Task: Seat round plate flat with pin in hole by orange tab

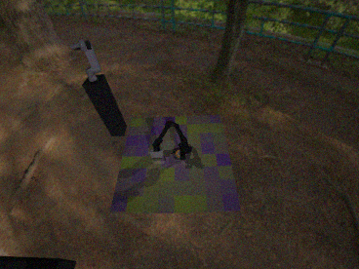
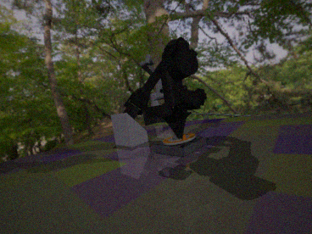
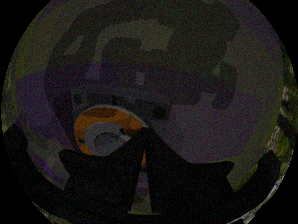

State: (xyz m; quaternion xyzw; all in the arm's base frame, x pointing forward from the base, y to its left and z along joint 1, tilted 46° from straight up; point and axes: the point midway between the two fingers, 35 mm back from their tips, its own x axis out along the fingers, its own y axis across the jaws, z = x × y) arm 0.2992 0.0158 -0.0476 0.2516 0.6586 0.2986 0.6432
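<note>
Right now my gripper tip is 2 cm past the round plate, 3 cm to the right of it and 1 cm above it. Round my gripper tip: dark base (4 cm behind, 4 cm to the left, 2 cm below).
</note>
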